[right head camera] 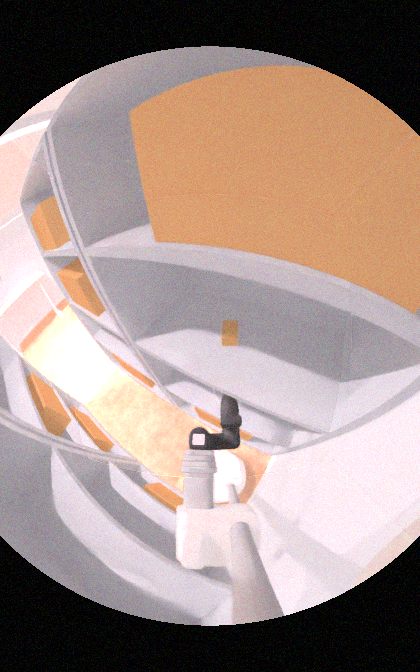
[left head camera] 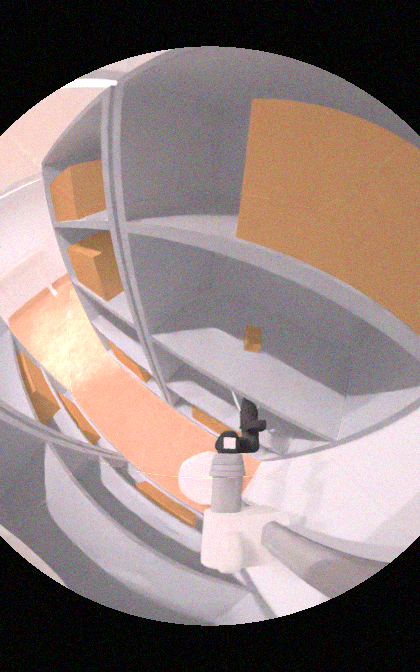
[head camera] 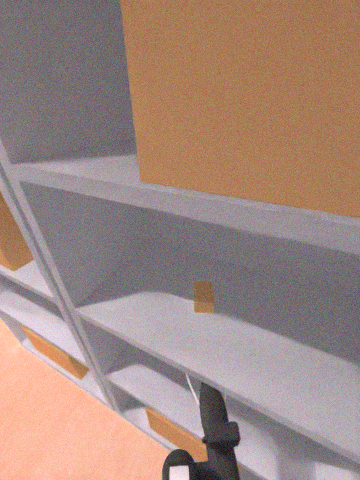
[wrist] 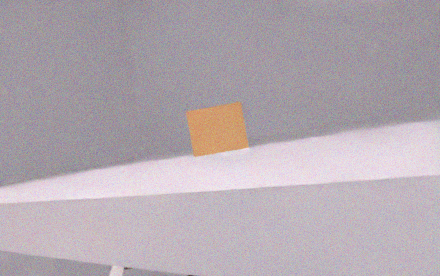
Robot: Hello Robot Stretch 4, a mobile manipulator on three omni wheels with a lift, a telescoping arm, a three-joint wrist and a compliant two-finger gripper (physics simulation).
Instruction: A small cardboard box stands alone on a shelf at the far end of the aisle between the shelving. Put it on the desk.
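Frame: origin at the robot's base, x back, y left, z down, level; centimetres.
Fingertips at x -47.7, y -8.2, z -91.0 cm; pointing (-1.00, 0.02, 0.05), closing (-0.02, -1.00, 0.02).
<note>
Offsets run from my fingertips to a thing's top centre. "spot": to the spot under its first point. Level surfaces: height alone.
The small cardboard box {dx -8.9, dy -2.1, dz -10.3 cm} [head camera: 203, 297] [left head camera: 253, 338] [right head camera: 230, 333] [wrist: 217, 129] stands upright and alone towards the back of a grey middle shelf {dz -5.3 cm} [head camera: 165, 335] [wrist: 320, 157]. My gripper [head camera: 206, 382] [wrist: 157, 274] is below and in front of that shelf's front edge, apart from the box. In the head view the dark wrist hides most of it, and a thin pale finger strip shows beside the wrist. In the wrist view parts of the fingers show at the bottom edge, spread apart; the gripper is open, with no object seen between them. The desk does not show in these views.
A large cardboard box {spot: dx +12.6, dy -0.7, dz -61.5 cm} [head camera: 250, 100] [left head camera: 325, 200] [right head camera: 250, 160] stands on the shelf above. A shelf upright [head camera: 62, 300] is to the left. Long boxes [head camera: 55, 352] [head camera: 172, 431] lie on the lowest shelves. More shelving with boxes [left head camera: 37, 387] [right head camera: 47, 405] stands across the aisle floor [left head camera: 125, 405].
</note>
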